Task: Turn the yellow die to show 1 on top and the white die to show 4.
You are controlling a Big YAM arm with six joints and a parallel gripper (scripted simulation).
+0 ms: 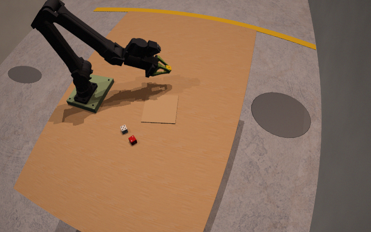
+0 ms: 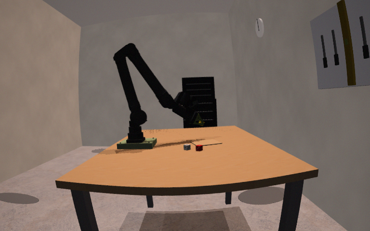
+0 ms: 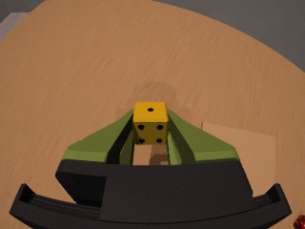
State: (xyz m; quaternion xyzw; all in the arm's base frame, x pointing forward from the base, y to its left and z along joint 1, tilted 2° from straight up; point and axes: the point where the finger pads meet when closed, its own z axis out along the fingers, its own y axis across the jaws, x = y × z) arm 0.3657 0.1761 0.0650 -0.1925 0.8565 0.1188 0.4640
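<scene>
The tan mat is 140 mm to the right of my hand, 90 mm below it and 10 mm ahead of it. The rest, counted from my hand: yellow die (right at my hand); red die (320 mm to the right, 80 mm below, 30 mm behind); white die (290 mm to the right, 90 mm behind, 80 mm below).
</scene>
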